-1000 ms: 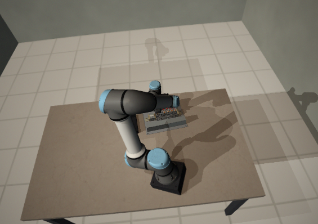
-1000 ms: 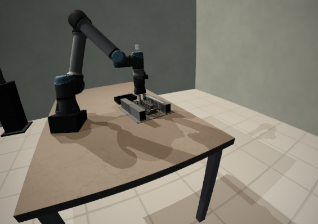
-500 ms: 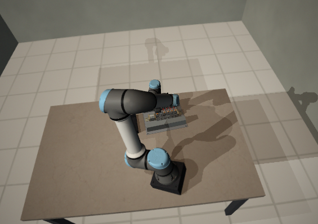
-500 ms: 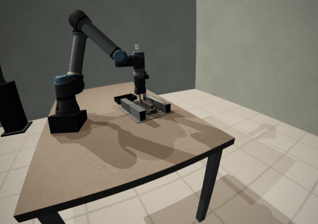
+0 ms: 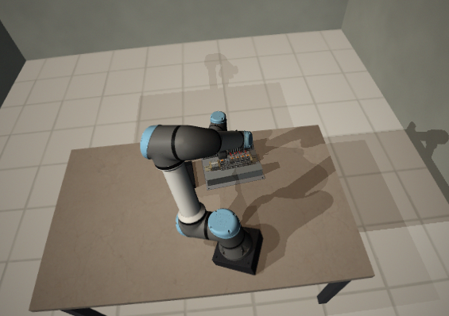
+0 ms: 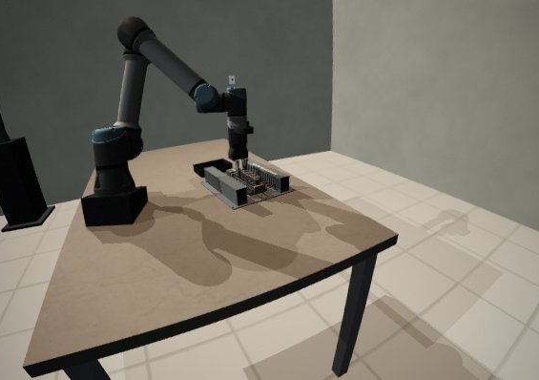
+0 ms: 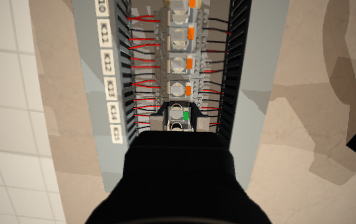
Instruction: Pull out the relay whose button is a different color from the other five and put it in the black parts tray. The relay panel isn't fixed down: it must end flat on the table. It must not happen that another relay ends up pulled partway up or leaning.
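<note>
The relay is 10 mm below my hand. Also, from my hand: black parts tray 80 mm behind, 240 mm to the left, 40 mm below; relay panel 20 mm to the right, 30 mm below.
</note>
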